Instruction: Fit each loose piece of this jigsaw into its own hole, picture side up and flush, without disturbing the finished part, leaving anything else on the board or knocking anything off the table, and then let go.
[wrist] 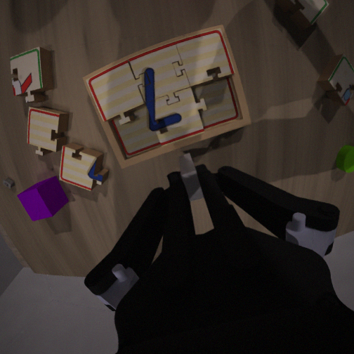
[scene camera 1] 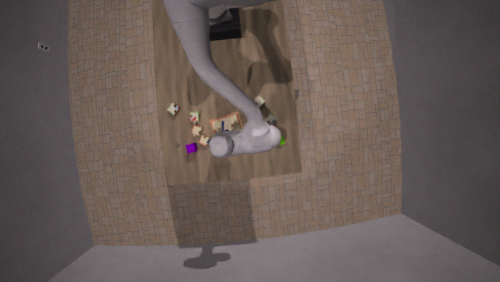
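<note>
The jigsaw board [scene camera 1: 225, 116] [wrist: 243, 116] has three striped pieces across its upper row and one at lower middle, with a blue L-shaped picture. Its lower left and lower right holes are empty. Two loose striped pieces with red borders lie picture side up left of the board: one piece [scene camera 1: 197, 130] [wrist: 45, 129] is plain striped, the other [scene camera 1: 204, 140] [wrist: 79, 167] has a blue mark at its corner. My gripper [wrist: 187, 164] is shut and empty, above the table near the board's lower edge in the wrist view. The arm hides it in scene camera 1.
Green-bordered pieces lie left [scene camera 1: 194, 117] [wrist: 30, 74], far left [scene camera 1: 173, 109], and right [scene camera 1: 260, 101] [scene camera 1: 270, 119] [wrist: 344, 85] of the board. A purple cube [scene camera 1: 191, 148] [wrist: 42, 199] and small grey object [scene camera 1: 177, 145] [wrist: 8, 182] stand lower left, a green object [scene camera 1: 282, 141] [wrist: 346, 159] right.
</note>
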